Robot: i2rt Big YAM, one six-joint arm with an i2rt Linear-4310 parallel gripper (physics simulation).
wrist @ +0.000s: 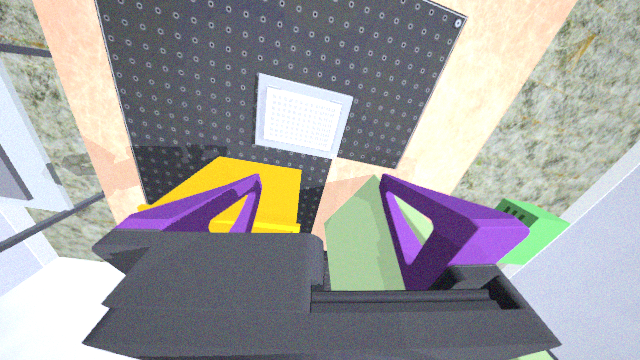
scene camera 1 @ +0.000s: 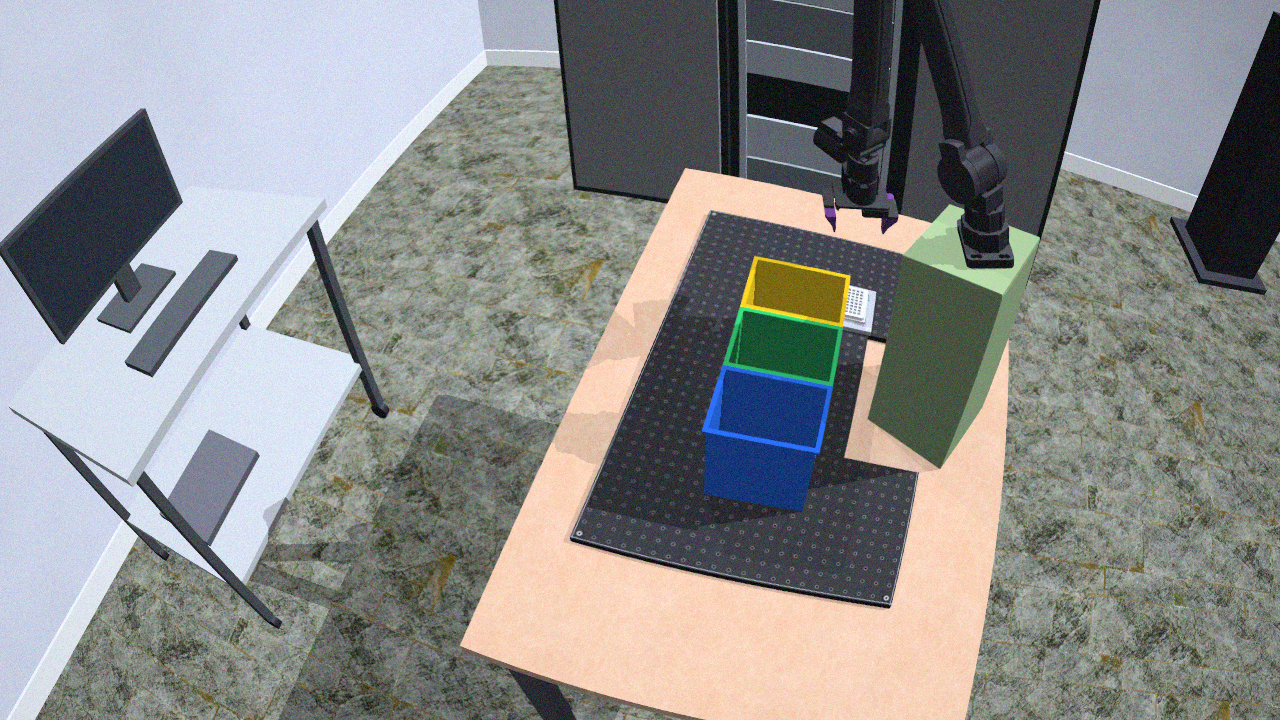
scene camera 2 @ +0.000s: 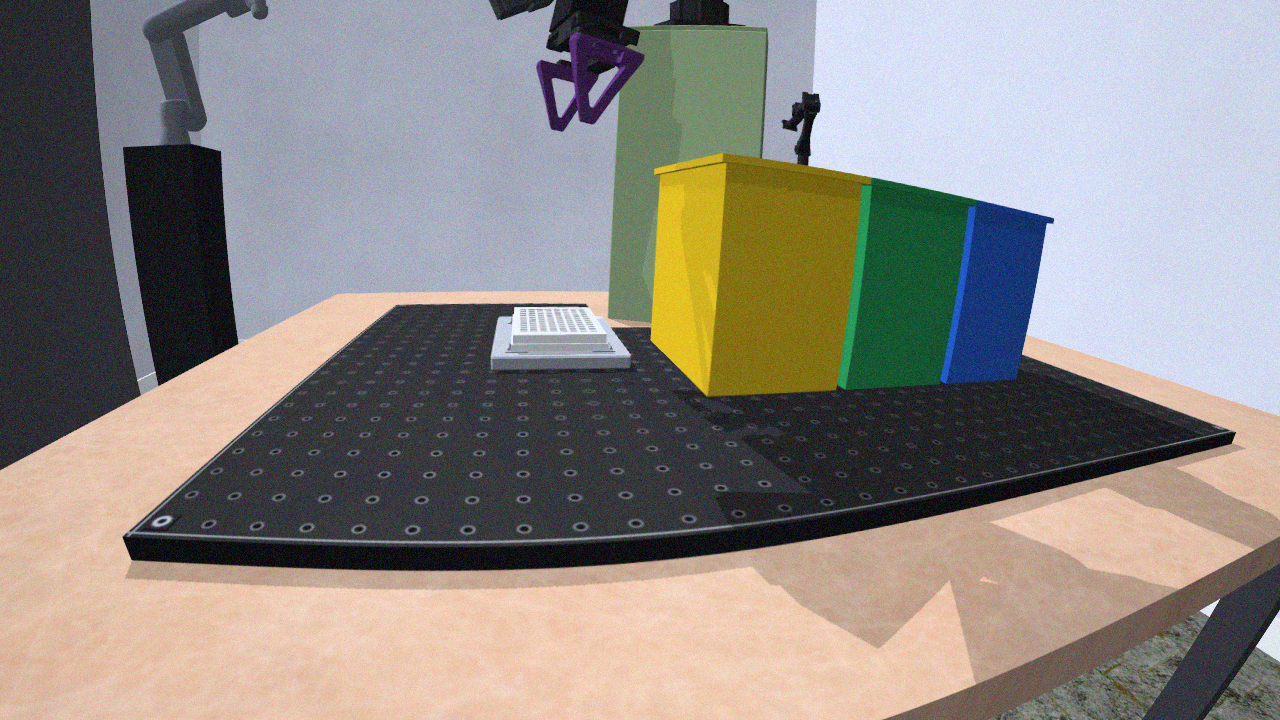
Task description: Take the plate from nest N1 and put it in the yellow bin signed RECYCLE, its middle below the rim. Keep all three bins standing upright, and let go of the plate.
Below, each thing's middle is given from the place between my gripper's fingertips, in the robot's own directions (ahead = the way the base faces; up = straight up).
The white plate (scene camera 2: 534,328) is 20 cm below my hand, 2 cm ahead of it and 1 cm to the right of it. Also, from my hand: yellow bin (scene camera 2: 754,263) 14 cm to the left, 13 cm below, 11 cm ahead; green bin (scene camera 2: 910,241) 27 cm to the left, 13 cm below, 13 cm ahead; light grey nest (scene camera 2: 533,360) 21 cm below, 2 cm ahead, 1 cm to the right.
